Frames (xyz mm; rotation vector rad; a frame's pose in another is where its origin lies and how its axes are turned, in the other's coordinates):
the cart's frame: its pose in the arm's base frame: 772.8 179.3 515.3 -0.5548 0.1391 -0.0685
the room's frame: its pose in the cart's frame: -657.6 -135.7 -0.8 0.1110 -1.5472 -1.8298
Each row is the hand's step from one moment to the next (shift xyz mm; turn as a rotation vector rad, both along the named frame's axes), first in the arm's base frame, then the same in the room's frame.
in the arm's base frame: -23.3 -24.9 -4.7 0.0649 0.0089 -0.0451
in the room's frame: 17.9 -27.0 -11.5 -0.0778 0.0104 -0.0131
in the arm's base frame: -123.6 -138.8 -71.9 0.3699 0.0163 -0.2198
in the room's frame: 63.6 -179.0 -60.1 -0.4098 0.0714 -0.1111
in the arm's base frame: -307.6 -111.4 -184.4 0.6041 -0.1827 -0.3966
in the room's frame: 105.0 -355.6 59.9 -0.6513 0.0063 -0.3624
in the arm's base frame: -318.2 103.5 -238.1 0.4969 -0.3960 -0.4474
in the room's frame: 29.3 -313.2 264.0 -0.5684 -0.1782 -0.4990
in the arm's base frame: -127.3 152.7 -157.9 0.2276 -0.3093 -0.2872
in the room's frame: -55.6 -124.5 214.2 -0.2908 -0.1905 -0.3303
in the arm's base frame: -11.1 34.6 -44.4 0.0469 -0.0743 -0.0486
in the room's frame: -30.7 -23.8 42.2 -0.0503 -0.0361 -0.0791
